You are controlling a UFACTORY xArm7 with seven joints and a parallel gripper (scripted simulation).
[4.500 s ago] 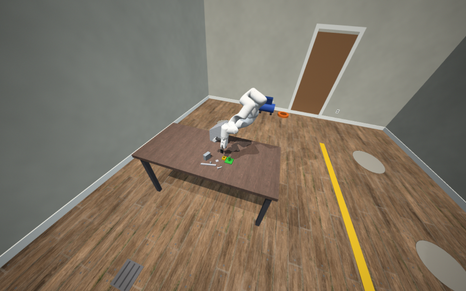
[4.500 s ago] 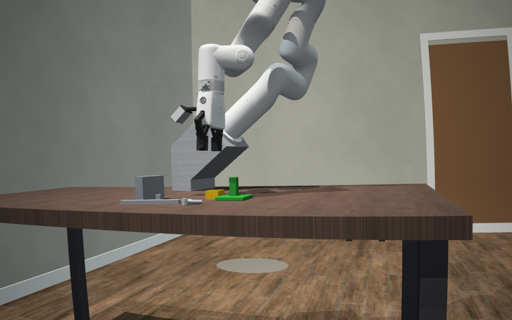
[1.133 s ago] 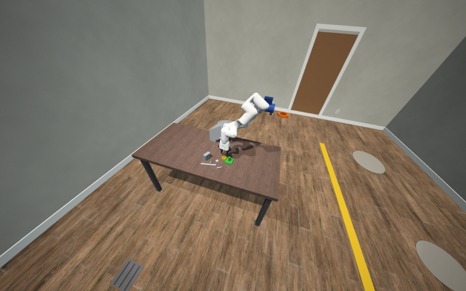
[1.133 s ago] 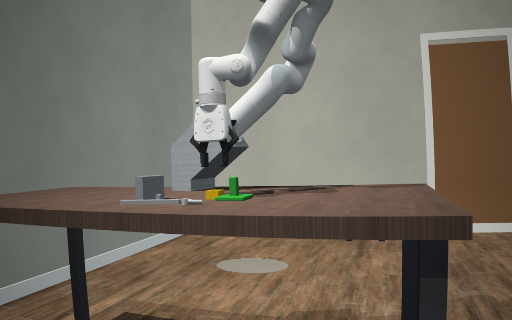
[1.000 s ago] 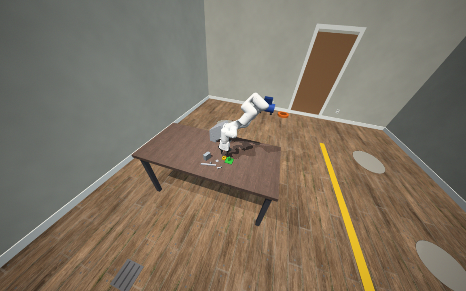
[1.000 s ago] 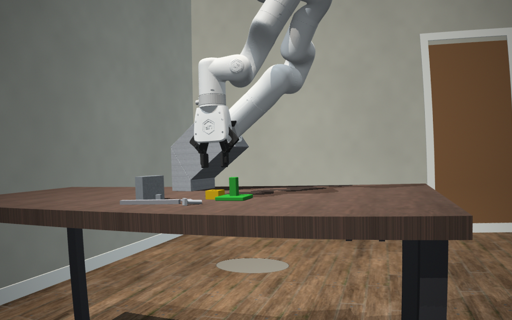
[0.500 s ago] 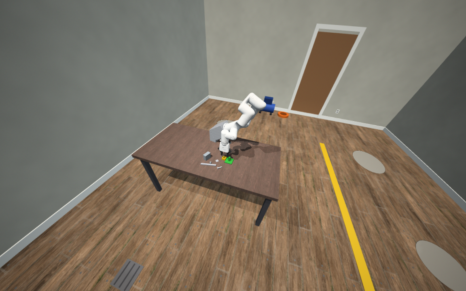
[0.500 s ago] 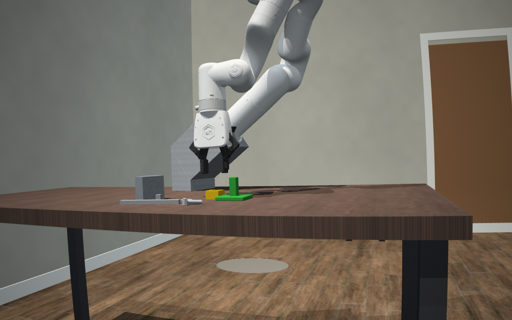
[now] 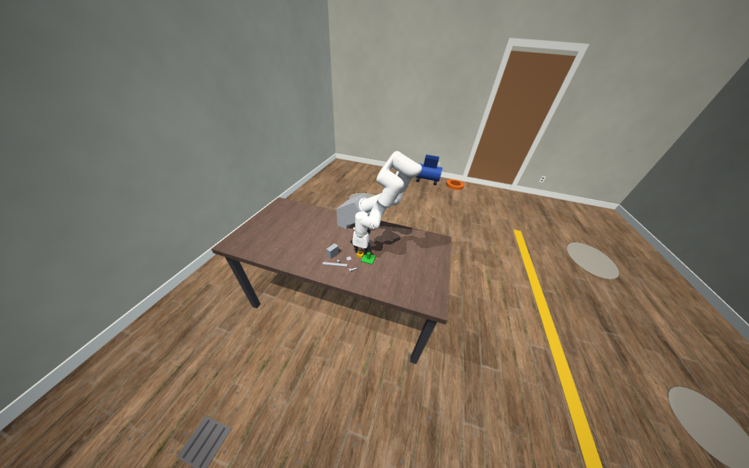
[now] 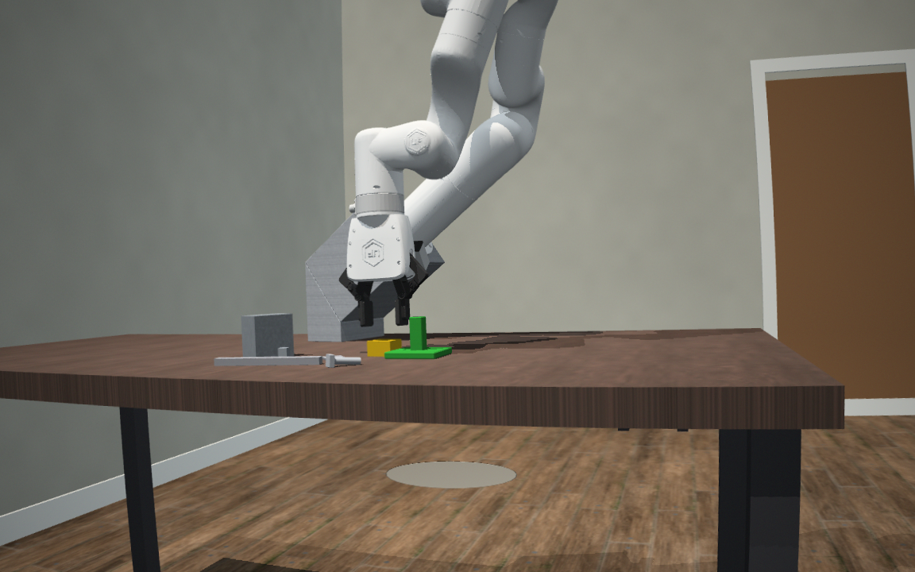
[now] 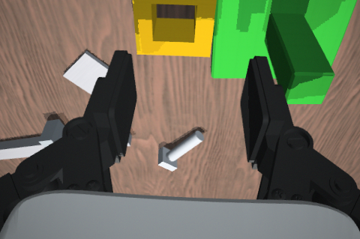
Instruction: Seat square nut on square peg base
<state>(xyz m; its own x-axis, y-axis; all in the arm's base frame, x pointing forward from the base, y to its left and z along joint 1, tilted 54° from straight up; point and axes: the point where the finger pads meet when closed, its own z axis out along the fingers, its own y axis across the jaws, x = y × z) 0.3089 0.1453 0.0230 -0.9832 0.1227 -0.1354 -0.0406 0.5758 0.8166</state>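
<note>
Now: the small grey square tile 7 cm to the right of my hand, 6 cm below it and 5 cm ahead of it. Also, from my hand: grey bolt (13 cm ahead, 6 cm below); grey block (18 cm to the right, 6 cm ahead, 3 cm below); flat grey bar (13 cm ahead, 12 cm to the right, 6 cm below).
</note>
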